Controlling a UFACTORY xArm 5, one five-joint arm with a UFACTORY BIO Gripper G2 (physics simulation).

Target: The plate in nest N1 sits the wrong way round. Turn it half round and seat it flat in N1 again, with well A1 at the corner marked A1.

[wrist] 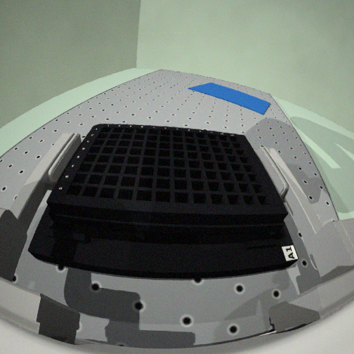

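The black plate (167, 209) with its grid of square wells is in the middle of the wrist view. Small pale marks run along its left and far edges. My gripper (171, 165) is shut on the plate, with one finger pad at its left side and one at its right. The plate looks level and a little above the black nest (165, 261). The nest shows below the plate's near edge, with the white A1 label (289, 252) at its near right corner. The rest of the nest is hidden under the plate.
A grey table top (145, 107) with rows of small holes lies around and beyond the nest. A flat blue rectangle (231, 97) lies on it at the far right. Pale green walls stand behind. Shadows fall on the table near the gripper.
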